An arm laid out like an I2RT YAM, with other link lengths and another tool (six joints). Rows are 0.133 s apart.
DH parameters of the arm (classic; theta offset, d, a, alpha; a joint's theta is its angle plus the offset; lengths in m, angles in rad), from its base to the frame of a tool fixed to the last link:
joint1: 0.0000 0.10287 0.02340 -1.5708
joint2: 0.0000 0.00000 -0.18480 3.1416
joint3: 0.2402 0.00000 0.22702 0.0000
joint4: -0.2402 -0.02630 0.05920 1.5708
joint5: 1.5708 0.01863 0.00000 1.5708
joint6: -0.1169 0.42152 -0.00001 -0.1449
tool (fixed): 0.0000 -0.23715 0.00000 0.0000
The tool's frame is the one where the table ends.
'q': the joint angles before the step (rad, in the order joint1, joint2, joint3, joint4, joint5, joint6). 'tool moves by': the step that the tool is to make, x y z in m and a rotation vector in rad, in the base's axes. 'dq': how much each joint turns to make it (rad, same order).
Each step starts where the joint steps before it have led.
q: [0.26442 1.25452 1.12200 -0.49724 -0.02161 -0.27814]
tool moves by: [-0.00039 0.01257 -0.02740 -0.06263 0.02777 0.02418]
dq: [0.05450 0.05584 -0.03520 0.04657 0.05563 -0.02295]
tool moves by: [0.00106 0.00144 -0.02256 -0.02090 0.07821 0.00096]
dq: [0.00169 0.07682 0.03273 -0.03685 -0.00256 0.00406]
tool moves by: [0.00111 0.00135 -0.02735 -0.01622 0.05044 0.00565]
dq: [0.00000 0.06353 -0.02214 0.03280 -0.00436 -0.00362]
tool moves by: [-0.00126 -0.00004 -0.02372 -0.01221 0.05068 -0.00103]
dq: [-0.00001 0.05515 -0.01439 0.01751 -0.00256 0.00370]
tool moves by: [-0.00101 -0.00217 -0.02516 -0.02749 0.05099 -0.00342]
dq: [0.00001 0.06684 -0.00557 0.01547 0.00994 -0.00366]
